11 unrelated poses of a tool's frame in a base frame.
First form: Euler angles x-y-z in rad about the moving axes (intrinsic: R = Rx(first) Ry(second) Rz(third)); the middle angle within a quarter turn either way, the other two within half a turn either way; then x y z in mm.
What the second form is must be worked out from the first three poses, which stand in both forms.
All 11 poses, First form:
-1.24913 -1.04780 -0.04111 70 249 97
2.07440 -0.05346 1.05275 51 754 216
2.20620 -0.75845 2.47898 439 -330 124
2.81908 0.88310 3.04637 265 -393 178
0.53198 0.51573 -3.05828 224 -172 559
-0.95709 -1.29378 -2.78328 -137 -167 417
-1.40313 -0.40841 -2.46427 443 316 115
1.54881 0.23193 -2.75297 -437 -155 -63
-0.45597 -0.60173 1.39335 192 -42 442
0.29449 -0.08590 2.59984 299 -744 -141
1.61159 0.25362 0.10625 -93 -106 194
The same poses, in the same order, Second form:
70 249 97 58.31 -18.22 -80.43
51 754 216 -41.82 -48.43 136.57
439 -330 124 172.90 -54.78 -138.33
265 -393 178 -152.14 44.38 -147.39
224 -172 559 -159.68 -22.42 -35.81
-137 -167 417 -105.27 13.42 80.68
443 316 115 -150.19 -34.49 79.29
-437 -155 -63 -166.21 21.97 -88.68
192 -42 442 81.09 20.10 -37.99
299 -744 -141 148.91 -4.55 -16.97
-93 -106 194 14.28 -6.67 92.28

